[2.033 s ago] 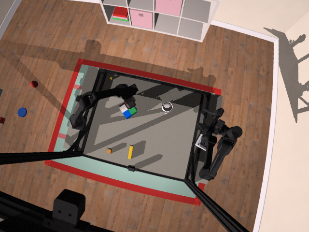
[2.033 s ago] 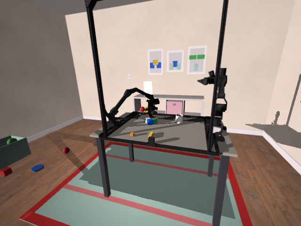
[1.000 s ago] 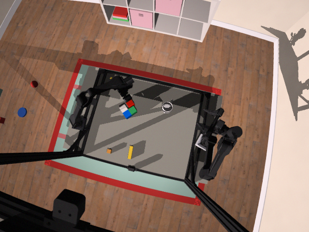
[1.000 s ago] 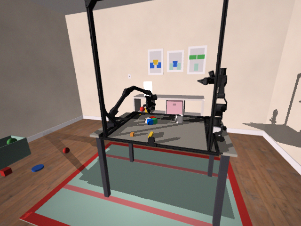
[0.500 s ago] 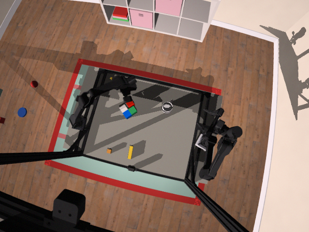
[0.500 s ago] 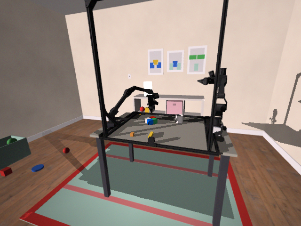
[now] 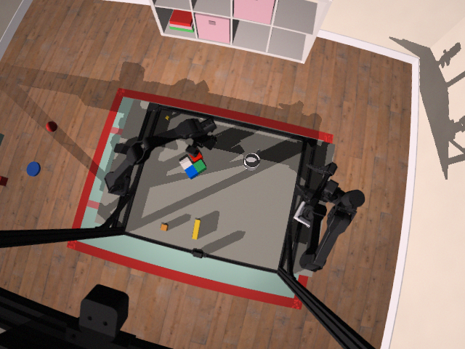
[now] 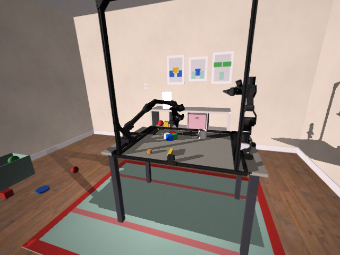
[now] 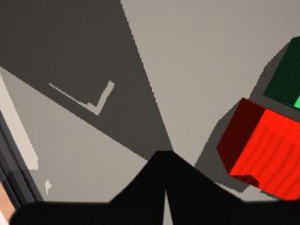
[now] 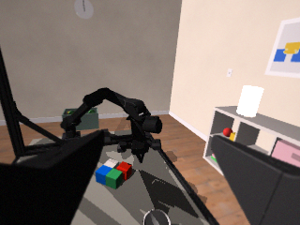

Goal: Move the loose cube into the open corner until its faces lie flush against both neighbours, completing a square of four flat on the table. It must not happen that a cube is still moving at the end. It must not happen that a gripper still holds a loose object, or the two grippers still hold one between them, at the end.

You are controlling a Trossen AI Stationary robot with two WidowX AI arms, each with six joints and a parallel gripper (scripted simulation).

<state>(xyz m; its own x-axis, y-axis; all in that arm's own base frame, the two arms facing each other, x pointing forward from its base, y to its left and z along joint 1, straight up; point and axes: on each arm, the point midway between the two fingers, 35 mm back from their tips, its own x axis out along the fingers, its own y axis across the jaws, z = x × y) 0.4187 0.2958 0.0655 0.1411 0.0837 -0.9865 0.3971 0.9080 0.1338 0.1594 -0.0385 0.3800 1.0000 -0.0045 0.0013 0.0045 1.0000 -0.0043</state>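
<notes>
Right now my left hand is 90 mm above the red cube, 60 mm past it and 40 mm to the right of it. The rest, counted from my left hand: green cube 120 mm behind, 90 mm below, 10 mm to the left; blue cube 150 mm behind, 90 mm below, 50 mm to the left; white cube 110 mm behind, 90 mm below, 80 mm to the left.
</notes>
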